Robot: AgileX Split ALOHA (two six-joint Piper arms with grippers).
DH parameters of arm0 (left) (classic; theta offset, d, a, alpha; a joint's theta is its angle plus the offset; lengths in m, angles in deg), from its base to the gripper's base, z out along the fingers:
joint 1: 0 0.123 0 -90
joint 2: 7.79 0 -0.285 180
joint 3: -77.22 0 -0.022 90
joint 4: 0 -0.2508 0 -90
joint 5: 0 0 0.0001 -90
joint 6: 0 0.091 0 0
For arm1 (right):
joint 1: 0 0.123 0 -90
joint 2: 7.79 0 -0.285 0
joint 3: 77.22 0 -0.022 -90
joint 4: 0 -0.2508 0 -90
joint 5: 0 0 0.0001 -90
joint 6: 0 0.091 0 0
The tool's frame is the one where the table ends.
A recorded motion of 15 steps. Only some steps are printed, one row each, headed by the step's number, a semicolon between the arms.
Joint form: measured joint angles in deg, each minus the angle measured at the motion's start. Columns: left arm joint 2, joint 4, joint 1, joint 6, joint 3, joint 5; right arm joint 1, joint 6, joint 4, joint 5, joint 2, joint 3.
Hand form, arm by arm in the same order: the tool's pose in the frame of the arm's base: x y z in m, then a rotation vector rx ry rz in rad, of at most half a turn. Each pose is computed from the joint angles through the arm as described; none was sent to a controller.
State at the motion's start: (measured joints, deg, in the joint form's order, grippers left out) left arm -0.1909 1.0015 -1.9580 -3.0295 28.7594 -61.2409; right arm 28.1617 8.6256 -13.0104 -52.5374 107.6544 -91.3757
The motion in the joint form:
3: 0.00 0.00 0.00 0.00 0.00 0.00; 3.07 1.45 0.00 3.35 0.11 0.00
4: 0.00 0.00 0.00 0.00 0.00 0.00; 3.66 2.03 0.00 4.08 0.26 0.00
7: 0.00 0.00 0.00 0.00 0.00 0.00; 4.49 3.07 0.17 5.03 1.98 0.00
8: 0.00 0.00 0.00 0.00 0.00 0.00; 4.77 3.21 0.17 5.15 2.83 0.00
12: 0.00 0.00 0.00 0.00 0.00 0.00; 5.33 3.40 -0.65 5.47 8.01 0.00
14: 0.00 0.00 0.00 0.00 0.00 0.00; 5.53 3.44 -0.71 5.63 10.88 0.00
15: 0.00 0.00 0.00 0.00 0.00 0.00; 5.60 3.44 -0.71 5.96 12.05 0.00
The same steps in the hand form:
3: -0.0059 -0.0012 0.2772 -0.0182 2.0479 -0.0752; 0.3495 0.2301 0.2745 -0.3561 2.6661 0.5148
4: -0.0059 -0.0012 0.2772 -0.0182 2.0479 -0.0752; 0.3483 0.2342 0.2740 -0.3530 2.6589 0.5236
7: -0.0059 -0.0012 0.2772 -0.0182 2.0479 -0.0752; 0.3499 0.2419 0.2620 -0.3461 2.6772 0.5218
8: -0.0059 -0.0012 0.2772 -0.0182 2.0479 -0.0752; 0.3506 0.2448 0.2558 -0.3490 2.6905 0.5178
12: -0.0059 -0.0012 0.2772 -0.0182 2.0479 -0.0752; 0.3567 0.2549 0.2170 -0.3469 2.7791 0.4962
14: -0.0059 -0.0012 0.2772 -0.0182 2.0479 -0.0752; 0.3594 0.2586 0.1951 -0.3490 2.8263 0.4737
15: -0.0059 -0.0012 0.2772 -0.0182 2.0479 -0.0752; 0.3607 0.2600 0.1862 -0.3489 2.8408 0.4653

